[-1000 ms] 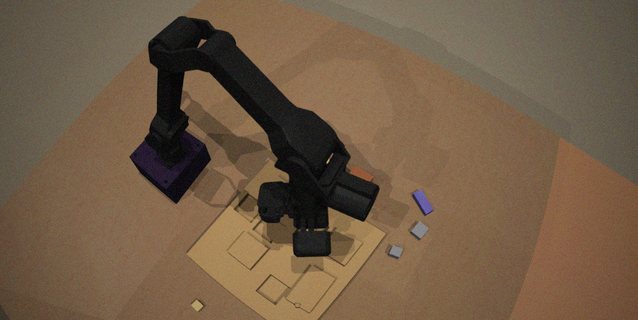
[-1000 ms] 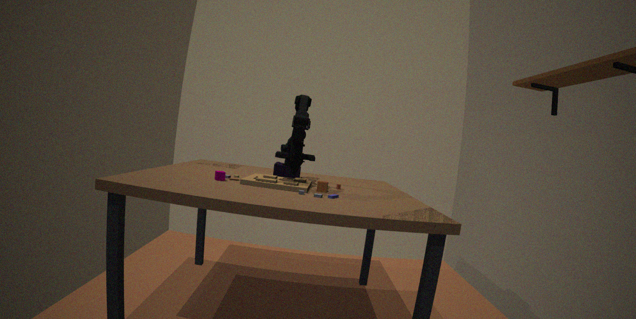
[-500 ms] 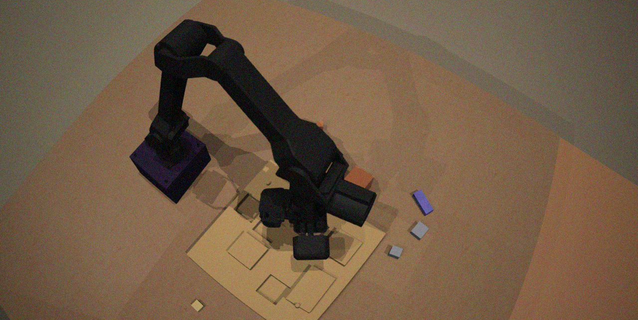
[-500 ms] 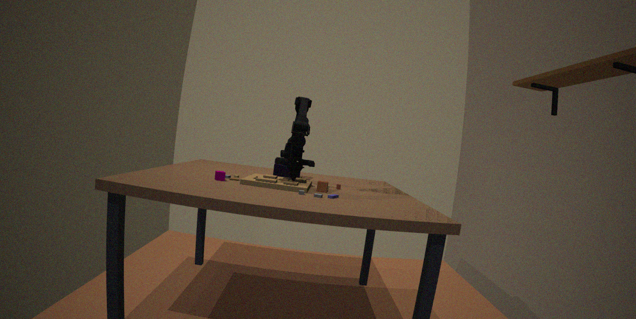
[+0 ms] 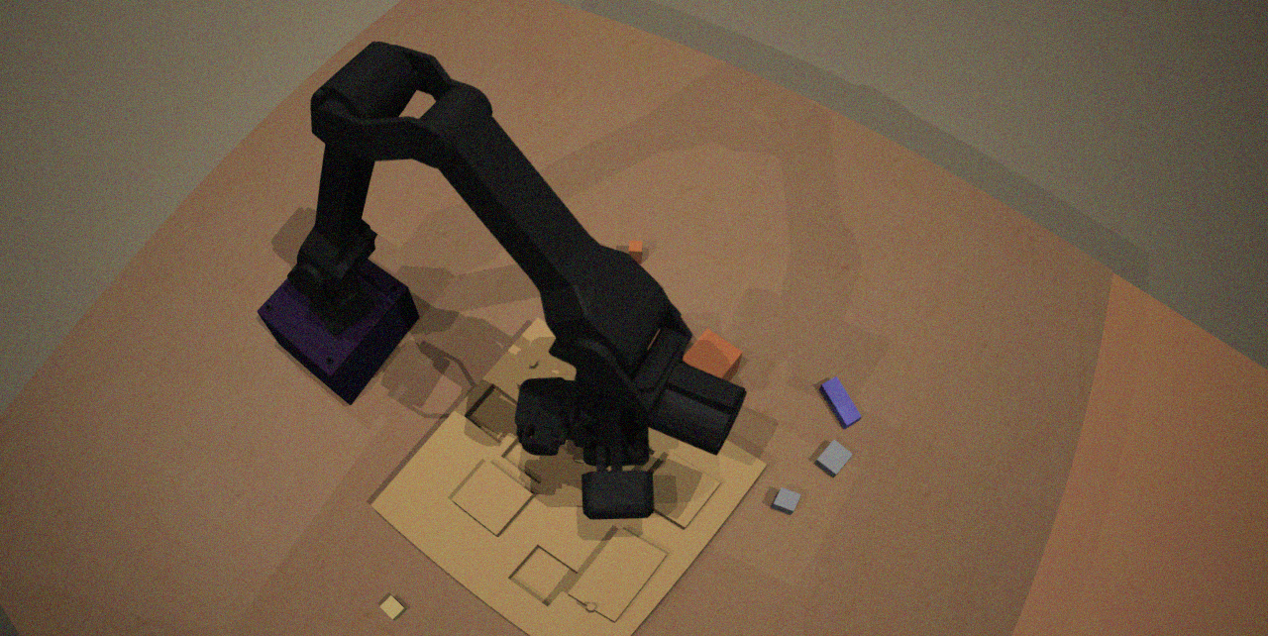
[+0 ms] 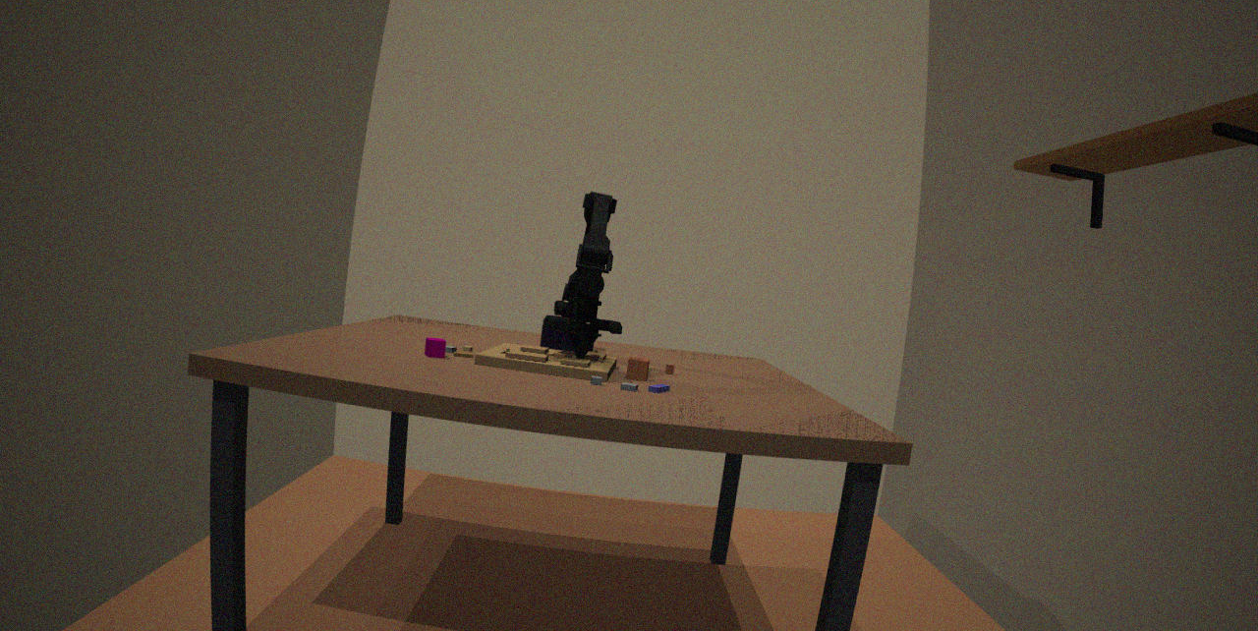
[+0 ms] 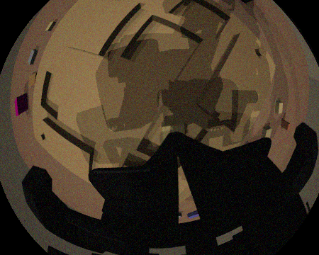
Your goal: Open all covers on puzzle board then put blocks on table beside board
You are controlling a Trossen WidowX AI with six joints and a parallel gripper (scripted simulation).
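My gripper tip is now 5 cm to the left of the tan puzzle board. Also, from my gripper tip: blue-violet bar: 14 cm ahead, 21 cm to the left, 2 cm below; small orange block: 16 cm behind, 20 cm to the left, 1 cm below; orange cube: 14 cm to the left.
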